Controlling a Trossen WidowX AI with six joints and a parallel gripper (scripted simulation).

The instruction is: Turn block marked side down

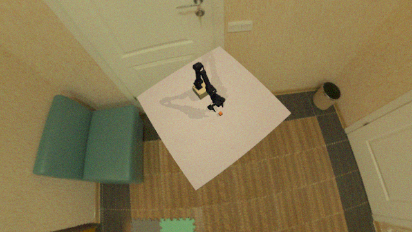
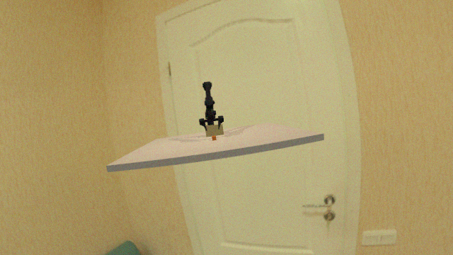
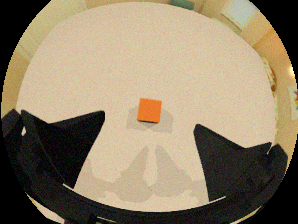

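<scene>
Right now my gripper tip is 6 cm above the orange block and 1 cm short of it.
</scene>
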